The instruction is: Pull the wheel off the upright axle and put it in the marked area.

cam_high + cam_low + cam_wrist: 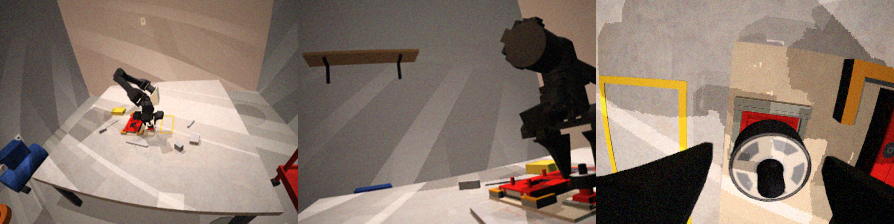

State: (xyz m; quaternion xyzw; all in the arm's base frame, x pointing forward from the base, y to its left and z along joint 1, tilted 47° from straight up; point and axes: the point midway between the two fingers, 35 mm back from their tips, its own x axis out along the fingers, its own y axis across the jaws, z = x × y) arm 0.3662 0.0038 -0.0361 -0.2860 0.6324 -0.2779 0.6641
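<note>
Now: the wheel right at my gripper tip. The rest, counted from my gripper tip: yellow block: 32 cm to the right, 21 cm behind, 2 cm below; black axle: right at my gripper tip.
</note>
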